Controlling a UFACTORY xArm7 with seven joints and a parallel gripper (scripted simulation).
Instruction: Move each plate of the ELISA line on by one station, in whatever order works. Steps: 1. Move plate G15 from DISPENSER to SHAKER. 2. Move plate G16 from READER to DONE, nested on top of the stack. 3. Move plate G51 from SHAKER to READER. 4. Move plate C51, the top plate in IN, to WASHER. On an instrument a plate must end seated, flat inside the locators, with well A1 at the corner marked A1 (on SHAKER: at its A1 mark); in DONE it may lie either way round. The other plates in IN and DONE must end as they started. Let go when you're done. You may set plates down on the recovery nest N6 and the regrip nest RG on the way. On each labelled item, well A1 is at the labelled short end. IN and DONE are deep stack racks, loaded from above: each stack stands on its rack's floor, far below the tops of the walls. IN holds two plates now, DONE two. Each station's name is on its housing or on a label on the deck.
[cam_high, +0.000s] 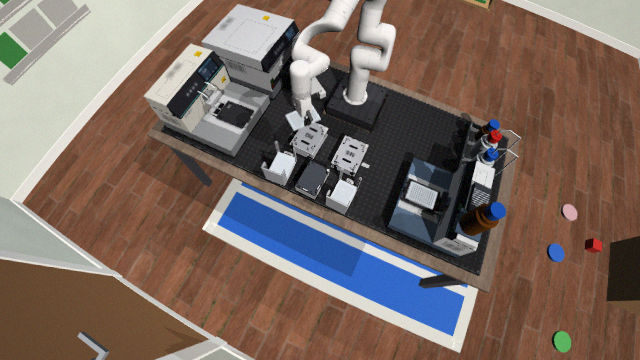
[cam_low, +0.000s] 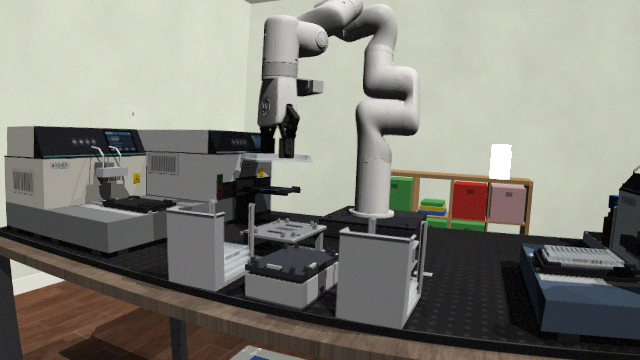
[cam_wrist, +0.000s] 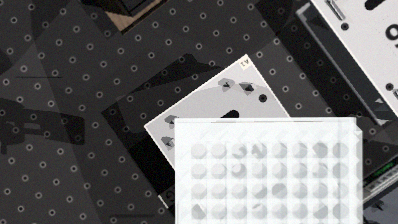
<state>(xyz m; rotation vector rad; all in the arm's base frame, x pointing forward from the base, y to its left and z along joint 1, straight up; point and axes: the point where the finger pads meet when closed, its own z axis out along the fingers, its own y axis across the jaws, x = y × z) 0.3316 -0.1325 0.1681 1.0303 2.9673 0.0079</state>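
Right now the reader's dark tray is 330 mm behind my hand, 170 mm to the right of it and 120 mm below it. From my hand the other things lie so: plate C51: 190 mm ahead, 270 mm to the left, 190 mm below; washer nest: 40 mm ahead, 360 mm to the right, 140 mm below; DONE label: 90 mm ahead, 40 mm to the right, 220 mm below.
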